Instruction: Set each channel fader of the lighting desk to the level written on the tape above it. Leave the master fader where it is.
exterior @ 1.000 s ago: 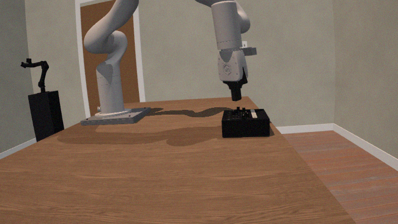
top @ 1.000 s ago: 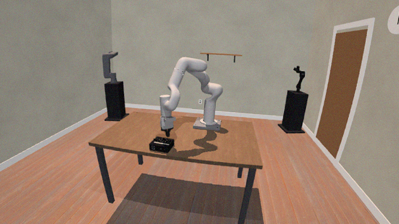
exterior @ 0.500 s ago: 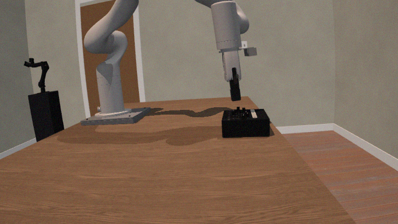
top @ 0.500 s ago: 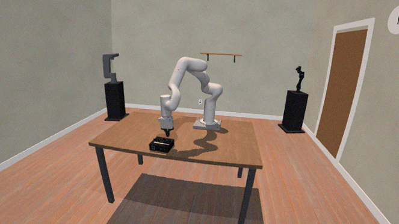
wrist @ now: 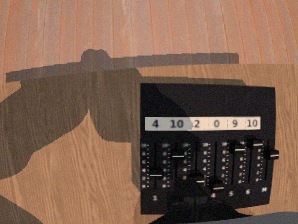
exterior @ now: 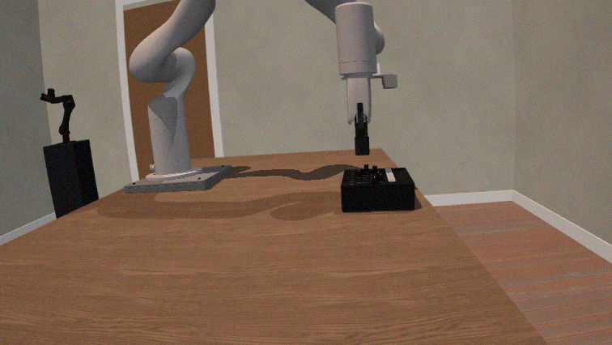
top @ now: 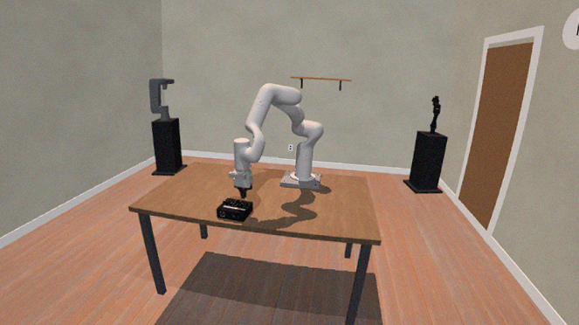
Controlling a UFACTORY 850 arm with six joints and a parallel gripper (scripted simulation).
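Now: hand 110 mm to the left of the master fader, 50 mm above it and 10 mm past it.
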